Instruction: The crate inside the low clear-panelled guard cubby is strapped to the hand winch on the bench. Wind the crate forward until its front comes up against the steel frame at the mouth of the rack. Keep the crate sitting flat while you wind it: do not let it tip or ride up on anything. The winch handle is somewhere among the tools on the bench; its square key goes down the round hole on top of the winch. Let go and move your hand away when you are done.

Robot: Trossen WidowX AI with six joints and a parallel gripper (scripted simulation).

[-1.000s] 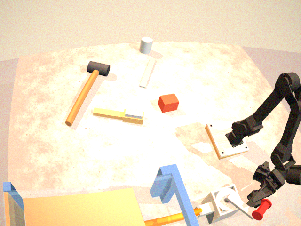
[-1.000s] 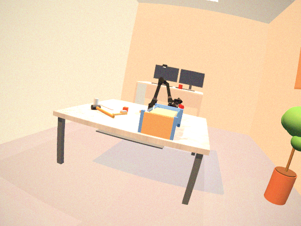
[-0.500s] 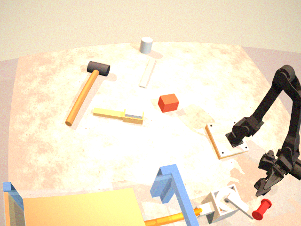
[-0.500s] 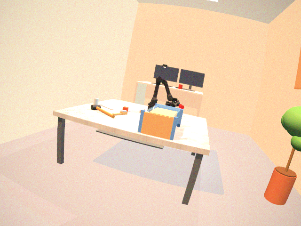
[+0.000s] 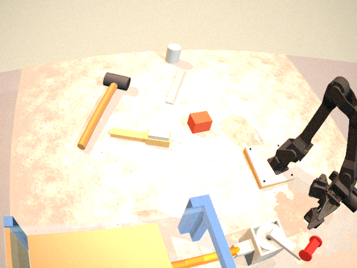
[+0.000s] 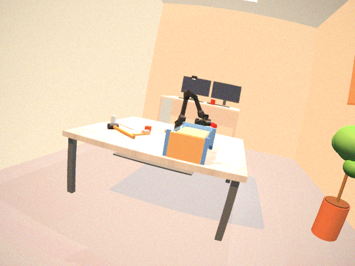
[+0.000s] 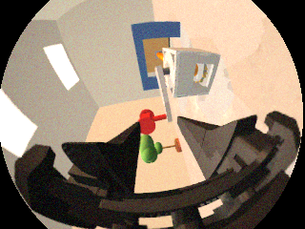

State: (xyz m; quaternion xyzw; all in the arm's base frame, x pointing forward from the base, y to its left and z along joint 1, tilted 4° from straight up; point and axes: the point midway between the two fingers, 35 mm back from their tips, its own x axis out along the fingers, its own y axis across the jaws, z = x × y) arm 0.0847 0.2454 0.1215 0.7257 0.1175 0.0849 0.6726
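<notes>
The crank handle lies 80 mm ahead of my gripper tip, 20 mm to the left of it and 20 mm below it. The rest, counted from my gripper tip: yellow hand tool 250 mm ahead, 510 mm to the right, 110 mm below; then hand winch 90 mm ahead, 50 mm to the right, 100 mm below; then red knob 70 mm ahead, 50 mm to the left, 10 mm above.
</notes>
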